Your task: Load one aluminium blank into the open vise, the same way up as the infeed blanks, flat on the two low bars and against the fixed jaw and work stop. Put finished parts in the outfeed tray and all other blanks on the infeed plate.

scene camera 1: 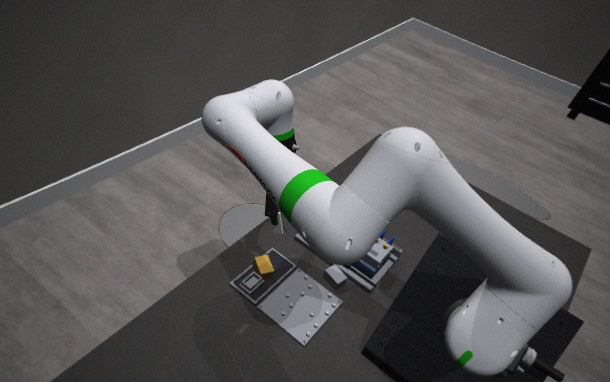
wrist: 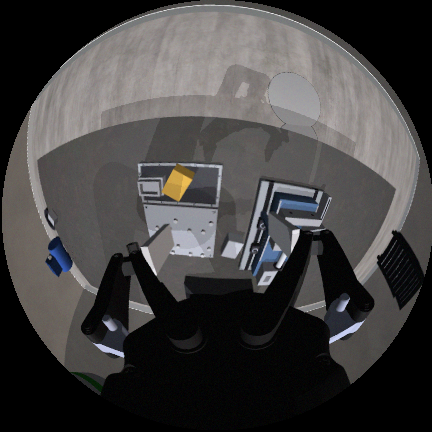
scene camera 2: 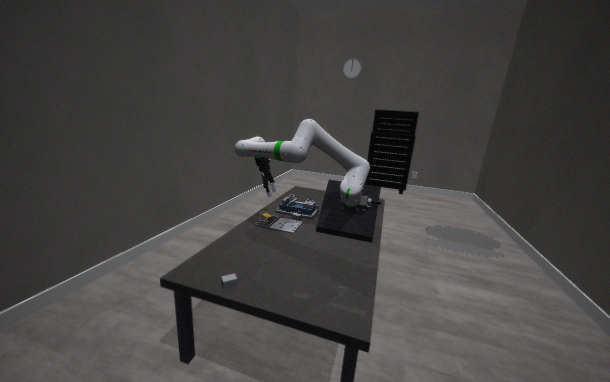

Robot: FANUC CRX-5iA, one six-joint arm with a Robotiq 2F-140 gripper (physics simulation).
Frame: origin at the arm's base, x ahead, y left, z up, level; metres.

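Seen in the pictures: gripper, fingertip midpoint: (wrist: 219,229) (scene camera 2: 272,194); arm's base, origin of the base link: (scene camera 2: 351,203).
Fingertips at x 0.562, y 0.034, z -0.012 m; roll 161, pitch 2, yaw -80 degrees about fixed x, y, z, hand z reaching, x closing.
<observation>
Offsets run from my fingertips to a thing's middle.
My gripper (scene camera 1: 276,221) (scene camera 2: 270,189) (wrist: 219,229) is open and empty, high above the table. Below it, a grey aluminium blank {0.158 m down, 0.178 m back, 0.045 m right} (scene camera 1: 335,275) (wrist: 232,246) lies on the table between the infeed plate {0.172 m down, 0.153 m back, 0.096 m left} (scene camera 1: 300,325) (scene camera 2: 287,225) (wrist: 194,215) and the vise {0.127 m down, 0.139 m back, 0.181 m right} (scene camera 1: 375,256) (scene camera 2: 298,206) (wrist: 297,204), apart from the plate. Pins stand on the plate; no blank shows on it. The right finger partly hides the vise in the wrist view. The outfeed tray (scene camera 1: 243,294) (wrist: 219,185) holds a grey part with a square pocket {0.153 m down, 0.008 m back, 0.151 m left} (scene camera 1: 251,282) (wrist: 151,187). Another blank {0.158 m down, 0.141 m back, 0.783 m left} (scene camera 2: 229,280) lies near the table's far end from the arm.
A yellow block {0.149 m down, 0.002 m ahead, 0.086 m left} (scene camera 1: 263,265) (scene camera 2: 266,216) (wrist: 178,183) is in the outfeed tray beside the pocketed part. The arm stands on a dark raised base plate (scene camera 1: 400,320) (scene camera 2: 345,222). A black cabinet (scene camera 2: 393,150) (wrist: 400,270) stands beyond the table.
</observation>
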